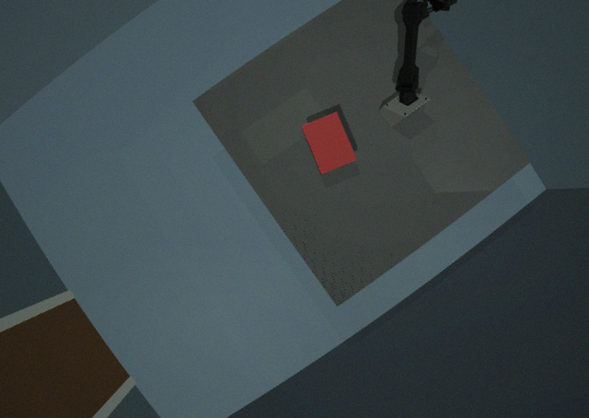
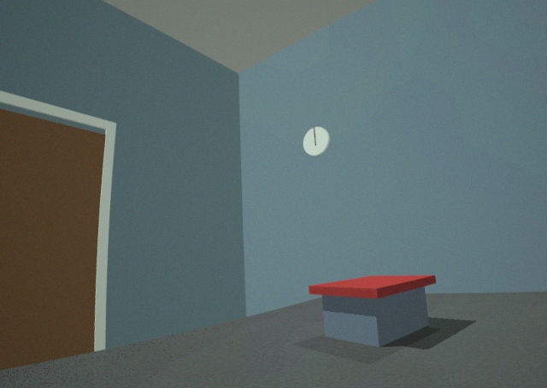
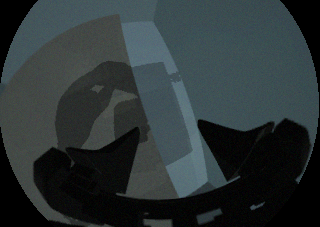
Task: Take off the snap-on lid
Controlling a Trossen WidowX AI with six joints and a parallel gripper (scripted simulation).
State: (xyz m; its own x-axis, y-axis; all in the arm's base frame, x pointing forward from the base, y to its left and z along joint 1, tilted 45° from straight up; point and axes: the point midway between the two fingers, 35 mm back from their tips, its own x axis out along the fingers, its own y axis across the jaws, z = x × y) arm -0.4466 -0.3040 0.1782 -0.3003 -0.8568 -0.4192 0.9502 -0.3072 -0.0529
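My gripper tip is 89 cm short of the lid, 31 cm to the right of it and 8 cm below it. Round my gripper tip: blue-grey storage box 89 cm ahead, 31 cm to the left, 3 cm above.
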